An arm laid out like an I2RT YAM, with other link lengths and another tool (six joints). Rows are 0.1 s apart.
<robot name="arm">
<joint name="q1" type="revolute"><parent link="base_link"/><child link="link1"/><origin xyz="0.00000 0.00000 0.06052" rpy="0.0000 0.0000 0.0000"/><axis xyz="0 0 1"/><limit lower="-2.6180" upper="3.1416"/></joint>
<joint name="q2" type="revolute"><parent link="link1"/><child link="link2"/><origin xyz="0.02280 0.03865 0.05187" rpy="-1.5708 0.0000 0.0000"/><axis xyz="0 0 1"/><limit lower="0.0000" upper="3.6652"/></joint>
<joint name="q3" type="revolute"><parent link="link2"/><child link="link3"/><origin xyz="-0.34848 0.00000 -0.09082" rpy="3.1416 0.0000 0.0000"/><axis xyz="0 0 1"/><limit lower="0.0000" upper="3.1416"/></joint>
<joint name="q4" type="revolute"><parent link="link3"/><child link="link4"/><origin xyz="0.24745 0.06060 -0.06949" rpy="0.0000 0.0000 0.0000"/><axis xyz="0 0 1"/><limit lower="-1.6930" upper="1.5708"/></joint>
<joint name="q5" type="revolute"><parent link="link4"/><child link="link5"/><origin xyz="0.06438 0.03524 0.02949" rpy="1.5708 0.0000 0.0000"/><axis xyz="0 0 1"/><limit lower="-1.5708" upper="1.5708"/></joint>
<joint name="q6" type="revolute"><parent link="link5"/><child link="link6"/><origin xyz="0.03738 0.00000 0.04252" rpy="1.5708 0.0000 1.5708"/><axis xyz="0 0 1"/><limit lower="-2.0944" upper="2.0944"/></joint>
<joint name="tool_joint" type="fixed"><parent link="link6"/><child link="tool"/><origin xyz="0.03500 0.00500 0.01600" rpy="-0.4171 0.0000 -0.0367"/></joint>
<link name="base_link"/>
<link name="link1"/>
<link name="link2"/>
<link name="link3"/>
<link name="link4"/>
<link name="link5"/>
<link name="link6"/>
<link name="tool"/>
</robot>
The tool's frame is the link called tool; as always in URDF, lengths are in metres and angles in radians.
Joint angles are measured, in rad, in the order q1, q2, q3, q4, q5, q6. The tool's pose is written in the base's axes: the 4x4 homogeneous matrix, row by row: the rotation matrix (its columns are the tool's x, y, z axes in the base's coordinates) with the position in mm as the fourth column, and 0 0 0 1 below. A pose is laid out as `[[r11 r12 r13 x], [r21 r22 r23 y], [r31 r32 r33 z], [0 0 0 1]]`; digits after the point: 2 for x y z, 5 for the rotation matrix.
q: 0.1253 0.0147 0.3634 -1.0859 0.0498 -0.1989
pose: [[0.24149 -0.87381 0.42205 -24.99], [-0.94843 -0.30457 -0.08790 -53.62], [0.20535 -0.37906 -0.90230 177.18], [0 0 0 1]]
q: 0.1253 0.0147 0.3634 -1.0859 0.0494 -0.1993
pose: [[0.24203 -0.87365 0.42209 -24.97], [-0.94828 -0.30507 -0.08769 -53.60], [0.20538 -0.37904 -0.90230 177.18], [0 0 0 1]]
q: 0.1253 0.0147 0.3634 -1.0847 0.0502 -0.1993
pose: [[0.24121 -0.87335 0.42317 -24.89], [-0.94835 -0.30470 -0.08828 -53.63], [0.20604 -0.38002 -0.90174 177.30], [0 0 0 1]]
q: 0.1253 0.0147 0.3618 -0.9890 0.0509 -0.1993
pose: [[0.22093 -0.83410 0.50544 -17.43], [-0.95087 -0.29946 -0.07856 -52.73], [0.21689 -0.46325 -0.85928 185.08], [0 0 0 1]]
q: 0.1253 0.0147 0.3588 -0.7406 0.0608 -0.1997
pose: [[0.15694 -0.69891 0.69778 -2.21], [-0.95829 -0.27864 -0.06355 -51.32], [0.23884 -0.65870 -0.71349 208.59], [0 0 0 1]]
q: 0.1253 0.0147 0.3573 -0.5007 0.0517 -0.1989
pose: [[0.10858 -0.52205 0.84598 6.93], [-0.96507 -0.25946 -0.03624 -49.70], [0.23842 -0.81249 -0.53199 234.28], [0 0 0 1]]
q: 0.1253 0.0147 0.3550 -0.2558 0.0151 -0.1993
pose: [[0.08740 -0.30326 0.94889 10.63], [-0.96885 -0.24746 0.01015 -47.31], [0.23173 -0.92022 -0.31544 261.89], [0 0 0 1]]
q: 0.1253 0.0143 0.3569 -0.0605 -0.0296 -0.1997
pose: [[0.08417 -0.10610 0.99079 8.32], [-0.96884 -0.24116 0.05648 -45.19], [0.23295 -0.96467 -0.12310 285.61], [0 0 0 1]]
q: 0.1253 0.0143 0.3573 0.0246 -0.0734 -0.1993
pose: [[0.10383 -0.01225 0.99452 6.50], [-0.96425 -0.24636 0.09763 -42.98], [0.24381 -0.96910 -0.03739 295.96], [0 0 0 1]]
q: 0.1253 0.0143 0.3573 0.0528 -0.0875 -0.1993
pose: [[0.10938 0.01873 0.99382 5.68], [-0.96244 -0.24795 0.11060 -42.29], [0.24849 -0.96859 -0.00909 299.33], [0 0 0 1]]
